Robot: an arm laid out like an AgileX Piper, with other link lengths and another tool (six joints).
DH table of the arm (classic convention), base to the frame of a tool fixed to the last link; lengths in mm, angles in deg. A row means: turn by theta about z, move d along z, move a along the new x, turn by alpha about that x. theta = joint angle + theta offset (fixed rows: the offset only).
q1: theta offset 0  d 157.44  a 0  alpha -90
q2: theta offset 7.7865  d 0  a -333.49  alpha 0
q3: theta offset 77.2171  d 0  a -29.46  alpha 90
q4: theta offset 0  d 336  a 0  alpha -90
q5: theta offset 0  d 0  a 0  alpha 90
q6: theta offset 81.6  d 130  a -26.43  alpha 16.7
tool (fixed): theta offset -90  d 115.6  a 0  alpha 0
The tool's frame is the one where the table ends.
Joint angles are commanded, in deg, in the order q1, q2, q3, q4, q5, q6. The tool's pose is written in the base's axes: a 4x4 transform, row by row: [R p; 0 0 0 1], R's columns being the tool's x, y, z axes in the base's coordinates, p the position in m. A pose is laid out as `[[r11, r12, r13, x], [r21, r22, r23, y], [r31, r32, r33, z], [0, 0, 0, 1]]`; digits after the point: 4 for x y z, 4 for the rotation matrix.
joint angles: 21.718, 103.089, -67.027, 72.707, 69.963, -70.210
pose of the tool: [[-0.4445, -0.8307, -0.3350, 0.3500], [-0.6884, 0.0775, 0.7212, 0.3529], [-0.5732, 0.5512, -0.6063, 0.1822], [0, 0, 0, 1]]
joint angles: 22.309, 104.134, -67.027, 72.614, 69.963, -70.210
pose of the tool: [[-0.4461, -0.8224, -0.3530, 0.3466], [-0.6979, 0.0728, 0.7125, 0.3565], [-0.5603, 0.5642, -0.6065, 0.1736], [0, 0, 0, 1]]
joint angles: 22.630, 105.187, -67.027, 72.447, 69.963, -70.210
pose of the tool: [[-0.4499, -0.8138, -0.3678, 0.3446], [-0.7063, 0.0722, 0.7042, 0.3581], [-0.5466, 0.5766, -0.6073, 0.1647], [0, 0, 0, 1]]
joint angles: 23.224, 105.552, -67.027, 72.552, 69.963, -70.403
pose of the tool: [[-0.4442, -0.8125, -0.3775, 0.3412], [-0.7113, 0.0636, 0.7000, 0.3619], [-0.5448, 0.5795, -0.6062, 0.1621], [0, 0, 0, 1]]
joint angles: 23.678, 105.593, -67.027, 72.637, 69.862, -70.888
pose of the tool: [[-0.4337, -0.8172, -0.3797, 0.3391], [-0.7141, 0.0548, 0.6979, 0.3649], [-0.5495, 0.5738, -0.6073, 0.1618], [0, 0, 0, 1]]
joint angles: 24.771, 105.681, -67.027, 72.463, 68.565, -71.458
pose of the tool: [[-0.4180, -0.8285, -0.3727, 0.3374], [-0.7219, 0.0539, 0.6899, 0.3709], [-0.5515, 0.5574, -0.6207, 0.1585], [0, 0, 0, 1]]
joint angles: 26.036, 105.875, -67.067, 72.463, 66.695, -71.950
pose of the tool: [[-0.4062, -0.8402, -0.3593, 0.3369], [-0.7278, 0.0597, 0.6832, 0.3781], [-0.5526, 0.5390, -0.6357, 0.1542], [0, 0, 0, 1]]
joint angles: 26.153, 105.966, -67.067, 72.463, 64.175, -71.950
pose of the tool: [[-0.4185, -0.8486, -0.3235, 0.3460], [-0.7230, 0.0958, 0.6842, 0.3781], [-0.5497, 0.5202, -0.6536, 0.1496], [0, 0, 0, 1]]
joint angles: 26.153, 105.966, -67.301, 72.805, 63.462, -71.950
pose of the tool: [[-0.4238, -0.8513, -0.3094, 0.3503], [-0.7163, 0.1060, 0.6897, 0.3792], [-0.5543, 0.5139, -0.6547, 0.1508], [0, 0, 0, 1]]
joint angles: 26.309, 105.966, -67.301, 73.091, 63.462, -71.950
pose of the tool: [[-0.4248, -0.8504, -0.3105, 0.3495], [-0.7142, 0.1041, 0.6921, 0.3808], [-0.5562, 0.5158, -0.6516, 0.1516], [0, 0, 0, 1]]
